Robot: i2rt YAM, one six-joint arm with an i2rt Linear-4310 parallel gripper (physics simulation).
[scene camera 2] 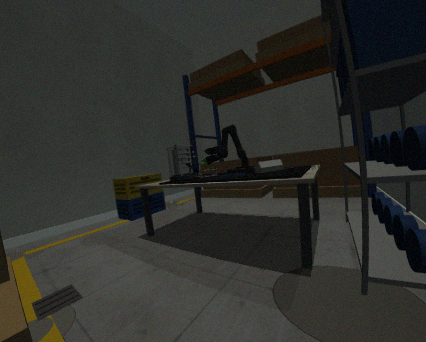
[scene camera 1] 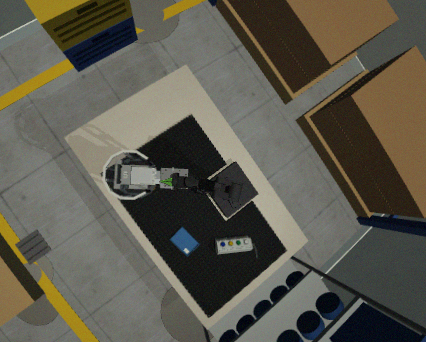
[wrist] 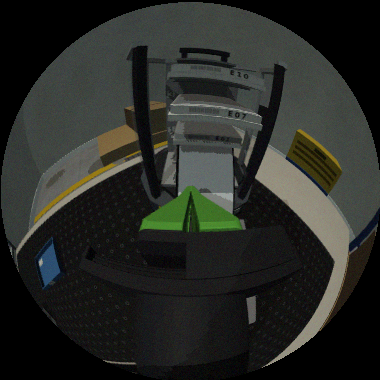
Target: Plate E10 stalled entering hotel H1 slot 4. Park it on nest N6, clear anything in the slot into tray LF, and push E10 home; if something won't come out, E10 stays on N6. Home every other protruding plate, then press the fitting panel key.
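Places are measured from the arm's base along level axes (x ahead, y left, z up), in metres.
Pixels of known places: gripper, between the fingertips: [scene camera 2: 198, 163] [scene camera 1: 160, 181] [wrist: 190, 190]; arm's base, origin of its link: [scene camera 2: 245, 167].
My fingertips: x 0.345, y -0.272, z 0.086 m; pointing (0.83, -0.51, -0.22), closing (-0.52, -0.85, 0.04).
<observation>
For each thing: its top centre in the pictures, then the offset to it from my fingertips. Level surfaces: height alone.
- plate E01, centre of its top: [wrist: 204, 119] dz +0.037, dx +0.090, dy -0.079 m
- blue tray, centre of its top: [wrist: 44, 264] [scene camera 1: 184, 241] [scene camera 2: 232, 174] dz -0.106, dx +0.050, dy +0.394 m
- key panel, centre of its top: [scene camera 1: 235, 247] [scene camera 2: 268, 160] dz -0.040, dx -0.201, dy +0.570 m
- black mat, height of its surface: dz -0.123 m
- pale table, height of its surface: dz -0.136 m
Hotel H1 [scene camera 1: 106, 172] [scene camera 2: 193, 155] [wrist: 141, 100] is an upright rack with dark front posts. In the wrist view, plate E10 [wrist: 215, 76] is near its top, plate E07 [wrist: 212, 111] is below, and plate E01 [wrist: 200, 137] is lower, in shadow. How far each sticks out is hard to tell. My gripper [scene camera 1: 163, 181] [scene camera 2: 203, 161] [wrist: 190, 190] has green fingertips together, empty, in front of the hotel and over a pale flat block [wrist: 205, 170]. A blue tray [scene camera 1: 183, 240] [wrist: 49, 265] lies on the mat. The key panel [scene camera 1: 227, 248] has blue, yellow, green and white keys. No N6 or LF label is readable.
The arm's base is on a dark square plate [scene camera 1: 246, 189] at the table's long edge. A black mat [scene camera 1: 200, 285] covers much of the pale table [scene camera 1: 170, 90]. Crates [scene camera 1: 100, 40] [scene camera 2: 140, 195] [wrist: 315, 160], cardboard boxes [scene camera 1: 360, 30] and a shelf with blue cylinders [scene camera 1: 310, 324] stand beyond the table.
</observation>
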